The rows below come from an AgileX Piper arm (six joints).
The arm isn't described. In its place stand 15 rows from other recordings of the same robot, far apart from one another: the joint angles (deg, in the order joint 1, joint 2, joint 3, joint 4, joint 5, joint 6), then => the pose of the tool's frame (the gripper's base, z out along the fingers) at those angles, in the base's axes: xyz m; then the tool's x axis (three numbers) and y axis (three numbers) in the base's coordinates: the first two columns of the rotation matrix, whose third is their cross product.
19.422 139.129 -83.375 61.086 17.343 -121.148 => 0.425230, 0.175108, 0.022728, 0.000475, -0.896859, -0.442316, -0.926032, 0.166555, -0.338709
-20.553 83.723 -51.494 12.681 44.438 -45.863 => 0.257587, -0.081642, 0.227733, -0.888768, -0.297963, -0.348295, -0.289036, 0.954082, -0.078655
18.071 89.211 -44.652 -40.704 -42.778 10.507 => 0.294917, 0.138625, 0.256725, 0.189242, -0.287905, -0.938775, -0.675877, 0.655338, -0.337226
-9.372 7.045 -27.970 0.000 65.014 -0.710 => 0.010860, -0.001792, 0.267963, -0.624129, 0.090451, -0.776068, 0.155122, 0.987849, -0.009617
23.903 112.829 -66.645 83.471 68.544 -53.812 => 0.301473, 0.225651, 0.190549, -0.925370, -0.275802, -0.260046, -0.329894, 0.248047, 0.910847
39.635 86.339 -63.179 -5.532 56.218 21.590 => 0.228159, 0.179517, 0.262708, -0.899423, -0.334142, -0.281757, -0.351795, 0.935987, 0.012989
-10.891 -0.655 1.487 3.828 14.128 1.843 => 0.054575, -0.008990, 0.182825, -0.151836, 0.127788, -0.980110, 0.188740, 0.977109, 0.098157
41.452 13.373 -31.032 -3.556 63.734 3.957 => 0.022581, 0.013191, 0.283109, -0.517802, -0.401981, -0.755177, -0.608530, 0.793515, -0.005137
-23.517 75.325 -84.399 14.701 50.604 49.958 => 0.260432, -0.093868, 0.436319, -0.060635, 0.946981, -0.315516, 0.584142, 0.289981, 0.758082
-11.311 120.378 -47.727 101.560 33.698 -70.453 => 0.333227, -0.016208, 0.057361, -0.765423, 0.623802, -0.158112, 0.382371, 0.638478, 0.667936
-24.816 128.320 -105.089 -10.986 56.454 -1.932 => 0.424984, -0.212438, 0.176585, -0.928310, 0.276834, -0.248200, 0.326779, 0.925913, -0.189475
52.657 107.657 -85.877 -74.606 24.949 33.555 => 0.299305, 0.331273, 0.295446, 0.129889, -0.788827, -0.600733, -0.542035, 0.450832, -0.709188
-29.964 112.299 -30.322 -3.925 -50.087 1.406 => 0.263839, -0.146592, 0.089079, -0.401608, 0.209108, -0.891619, 0.450497, 0.892755, 0.006459
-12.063 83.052 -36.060 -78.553 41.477 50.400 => 0.230084, -0.109576, 0.202061, -0.928829, -0.123775, -0.349223, 0.181773, 0.669093, -0.720606
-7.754 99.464 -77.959 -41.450 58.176 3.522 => 0.350521, -0.099384, 0.275833, -0.968990, -0.173206, -0.176233, -0.025779, 0.780173, -0.625032
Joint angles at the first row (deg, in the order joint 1, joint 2, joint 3, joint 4, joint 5, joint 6):
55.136, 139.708, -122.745, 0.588, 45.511, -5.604
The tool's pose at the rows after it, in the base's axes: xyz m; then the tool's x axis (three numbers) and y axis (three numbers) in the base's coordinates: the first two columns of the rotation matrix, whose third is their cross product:
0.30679, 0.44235, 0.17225, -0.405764, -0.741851, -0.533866, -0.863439, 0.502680, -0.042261
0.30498, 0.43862, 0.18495, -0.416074, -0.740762, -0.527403, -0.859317, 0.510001, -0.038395
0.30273, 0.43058, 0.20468, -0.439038, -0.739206, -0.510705, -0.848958, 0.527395, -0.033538
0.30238, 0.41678, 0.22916, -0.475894, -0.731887, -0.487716, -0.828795, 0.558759, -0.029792
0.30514, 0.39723, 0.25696, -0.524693, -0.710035, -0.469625, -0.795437, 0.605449, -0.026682
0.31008, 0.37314, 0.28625, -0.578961, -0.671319, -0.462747, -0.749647, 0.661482, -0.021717
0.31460, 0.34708, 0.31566, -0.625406, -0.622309, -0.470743, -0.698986, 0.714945, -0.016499
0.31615, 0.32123, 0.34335, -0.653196, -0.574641, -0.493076, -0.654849, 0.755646, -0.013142
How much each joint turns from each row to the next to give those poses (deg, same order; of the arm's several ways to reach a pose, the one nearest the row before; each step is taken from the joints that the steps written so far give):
0.050, -0.328, -0.139, -0.007, 0.614, 0.015
-0.056, -1.514, -0.046, -0.123, 2.013, 0.572
-0.243, -2.431, -0.040, -0.436, 3.609, 1.216
-0.747, -3.090, -0.015, -0.713, 4.647, 1.716
-1.426, -3.527, -0.027, -0.845, 4.776, 2.099
-2.053, -3.753, -0.023, -0.738, 4.288, 2.205
-2.325, -3.853, 0.043, -0.629, 3.362, 1.902
-2.231, -4.089, 0.729, -0.498, 1.952, 1.151

